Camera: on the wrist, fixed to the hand. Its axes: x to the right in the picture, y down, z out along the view.
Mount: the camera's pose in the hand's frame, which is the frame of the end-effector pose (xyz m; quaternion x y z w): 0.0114 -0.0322 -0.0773 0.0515 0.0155 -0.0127 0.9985
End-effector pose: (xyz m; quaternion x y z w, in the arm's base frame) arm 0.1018 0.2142 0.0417 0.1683 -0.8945 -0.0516 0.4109
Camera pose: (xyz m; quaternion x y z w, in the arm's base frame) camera 0.1614 0.1836 0.0932 0.2014 -0.8873 -0.0081 0.4148
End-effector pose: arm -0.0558 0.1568 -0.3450 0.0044 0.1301 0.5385 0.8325
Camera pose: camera -0.0397 0.1432 -0.4268 0.0373 0.1706 0.5205 0.8358
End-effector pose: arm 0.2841 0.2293 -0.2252 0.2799 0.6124 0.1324 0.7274
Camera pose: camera 0.2071 0.2283 -0.2601 0.3071 0.6331 0.0958 0.7041
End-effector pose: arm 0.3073 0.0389 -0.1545 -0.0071 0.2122 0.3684 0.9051
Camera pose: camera 0.3069 0.0099 -0.2339 0.0311 0.2448 0.3453 0.9055
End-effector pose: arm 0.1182 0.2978 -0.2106 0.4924 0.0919 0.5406 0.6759
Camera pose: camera 0.0926 0.3532 -0.2691 0.5169 0.1363 0.5341 0.6550
